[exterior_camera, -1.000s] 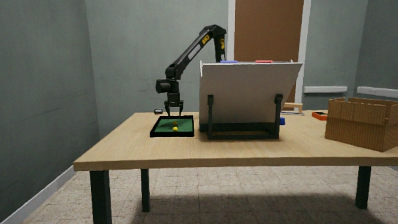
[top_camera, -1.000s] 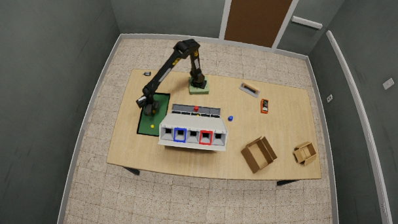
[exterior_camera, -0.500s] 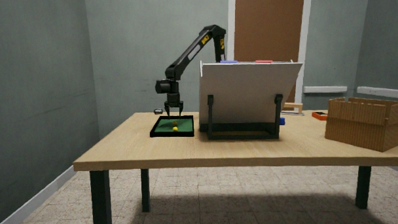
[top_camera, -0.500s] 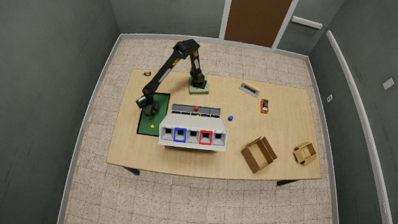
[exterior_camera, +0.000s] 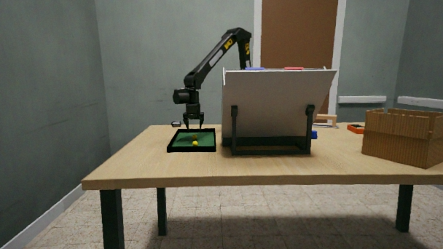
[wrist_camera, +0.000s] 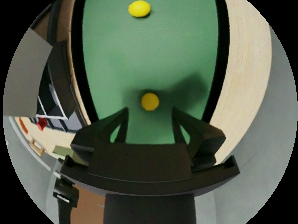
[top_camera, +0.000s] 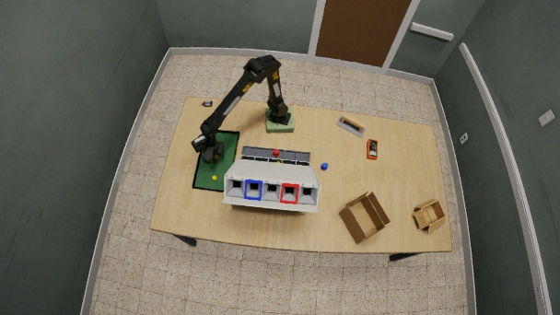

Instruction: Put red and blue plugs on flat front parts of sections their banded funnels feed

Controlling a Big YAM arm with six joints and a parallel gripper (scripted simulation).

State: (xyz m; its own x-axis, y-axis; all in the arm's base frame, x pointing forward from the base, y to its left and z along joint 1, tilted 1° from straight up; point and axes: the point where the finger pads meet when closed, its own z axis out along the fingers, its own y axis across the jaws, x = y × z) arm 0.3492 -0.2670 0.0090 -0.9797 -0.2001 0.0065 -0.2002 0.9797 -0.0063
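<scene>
Right now the green marble tray is 4 cm below my hand and 1 cm ahead of it. Round my hand: cardboard box (86 cm to the left, 13 cm ahead, 2 cm above); dark object (34 cm behind, 22 cm to the right, 3 cm below); white cover (35 cm to the left, 16 cm above, 6 cm ahead).
</scene>
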